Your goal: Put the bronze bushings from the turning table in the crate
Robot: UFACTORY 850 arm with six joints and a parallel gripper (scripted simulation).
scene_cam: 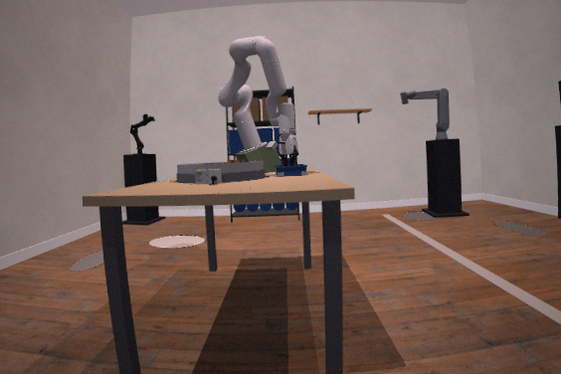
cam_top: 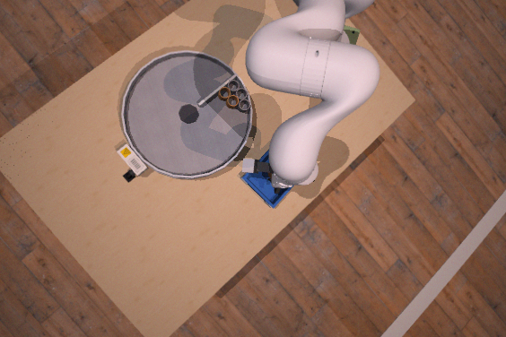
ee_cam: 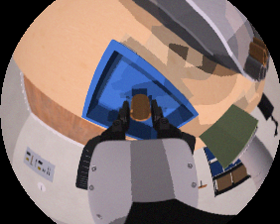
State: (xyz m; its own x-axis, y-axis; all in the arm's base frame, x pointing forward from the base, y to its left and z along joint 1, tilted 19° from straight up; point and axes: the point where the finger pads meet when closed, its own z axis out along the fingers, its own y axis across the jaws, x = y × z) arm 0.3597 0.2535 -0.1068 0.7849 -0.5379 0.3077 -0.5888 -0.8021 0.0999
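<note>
My hand is 3 cm above the blue crate, 1 cm to the right of it and 1 cm past it. Round my hand: round grey turning table 32 cm to the right, 14 cm ahead.
</note>
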